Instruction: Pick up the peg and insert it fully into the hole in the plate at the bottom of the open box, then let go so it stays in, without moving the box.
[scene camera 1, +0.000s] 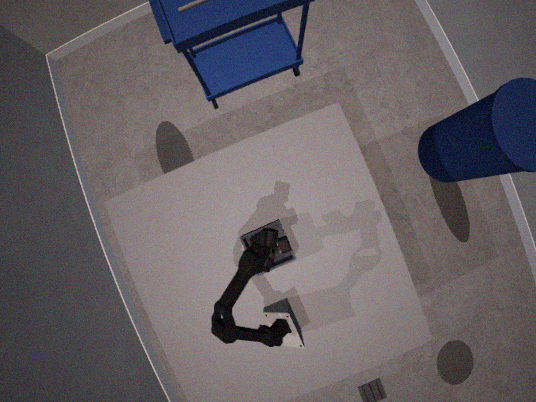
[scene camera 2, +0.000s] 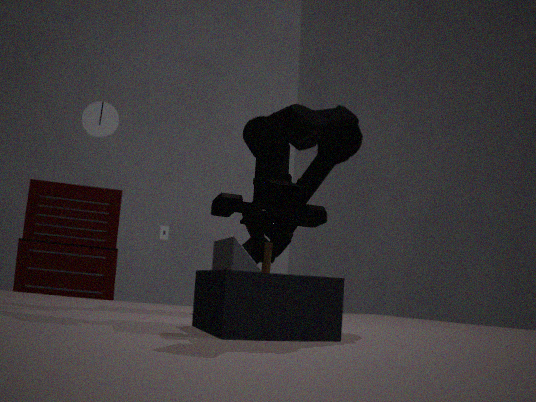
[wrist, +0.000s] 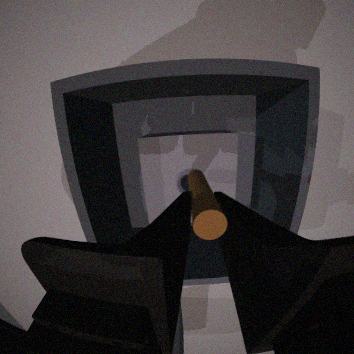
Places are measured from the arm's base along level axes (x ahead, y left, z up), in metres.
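Pixels of known places: gripper, between the fingertips: (scene camera 2: 266, 262) (wrist: 201, 198); arm's base, origin of its link: (scene camera 1: 284, 325) (scene camera 2: 243, 259).
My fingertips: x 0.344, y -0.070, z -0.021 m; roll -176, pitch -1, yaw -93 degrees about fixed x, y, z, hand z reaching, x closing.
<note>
For each thing: its middle in the pictures, then the offset to it from my fingertips.
- orange-brown round peg, middle of its body: (wrist: 200, 192) (scene camera 2: 266, 266) 0.001 m ahead, 0.000 m left, 0.007 m down
- dark open box, middle of its body: (wrist: 189, 179) (scene camera 2: 263, 304) (scene camera 1: 268, 246) 0.012 m back, 0.004 m left, 0.068 m down
- pale plate, middle of its body: (wrist: 188, 174) 0.012 m back, 0.004 m left, 0.083 m down
An orange-brown round peg (scene camera 2: 267, 257) (wrist: 204, 200) is held between the fingertips of my gripper (scene camera 2: 266, 252) (wrist: 201, 198), which is shut on it. In scene camera 2 the peg stands about upright, with its lower part hidden behind the wall of the dark open box (scene camera 2: 280, 307) (wrist: 185, 67) (scene camera 1: 286, 261). In the wrist view a pale plate (wrist: 165, 200) lies at the bottom of the box. Its dark round hole (wrist: 184, 181) shows just left of the peg's far end, which partly covers it. Whether the tip touches the plate cannot be told.
A light wedge-shaped block (scene camera 2: 230, 255) (scene camera 1: 292, 340) stands by the arm's base, partly hidden behind the box in scene camera 2. The arm reaches over one box wall. A blue cart (scene camera 1: 245, 70), a blue cylinder (scene camera 1: 465, 140) and a red cabinet (scene camera 2: 70, 240) stand farther off.
</note>
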